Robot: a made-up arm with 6 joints.
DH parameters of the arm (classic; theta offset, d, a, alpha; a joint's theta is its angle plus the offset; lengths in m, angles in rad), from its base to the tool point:
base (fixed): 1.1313 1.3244 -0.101 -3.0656
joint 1: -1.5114 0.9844 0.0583 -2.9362
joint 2: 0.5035 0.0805 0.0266 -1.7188
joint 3: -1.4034 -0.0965 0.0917 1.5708
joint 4: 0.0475 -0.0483 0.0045 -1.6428
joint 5: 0 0.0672 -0.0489 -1.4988
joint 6: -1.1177 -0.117 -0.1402 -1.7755
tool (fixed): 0.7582 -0.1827 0 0
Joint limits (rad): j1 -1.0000..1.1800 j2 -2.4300..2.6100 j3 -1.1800..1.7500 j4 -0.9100..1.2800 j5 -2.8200..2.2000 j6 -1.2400..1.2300
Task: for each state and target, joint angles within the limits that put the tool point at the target. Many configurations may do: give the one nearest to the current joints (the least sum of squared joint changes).
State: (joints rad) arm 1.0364 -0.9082 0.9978 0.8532 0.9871 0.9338
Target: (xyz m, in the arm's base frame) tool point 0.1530 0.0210 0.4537
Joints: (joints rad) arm 0.5432 -0.3790 0.9323 1.2643 0.4765 0.6561
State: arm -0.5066 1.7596 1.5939 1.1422 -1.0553 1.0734
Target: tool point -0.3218 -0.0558 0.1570
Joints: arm -0.4184 1.5541 1.4535 0.9359 -1.5808 0.8119
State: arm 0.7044 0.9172 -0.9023 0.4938 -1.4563 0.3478
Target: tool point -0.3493 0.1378 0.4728
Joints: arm 1.0636 0.7729 -0.6882 0.3192 -0.9118 0.5581
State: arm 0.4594 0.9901 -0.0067 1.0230 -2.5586 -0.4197
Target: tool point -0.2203 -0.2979 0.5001
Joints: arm 0.4005 1.1941 0.2861 1.2800 -2.7843 -0.0325
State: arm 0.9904 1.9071 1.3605 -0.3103 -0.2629 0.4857
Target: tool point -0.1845 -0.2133 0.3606
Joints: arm 1.1800 1.2343 1.2744 -0.8736 -0.3224 0.8121
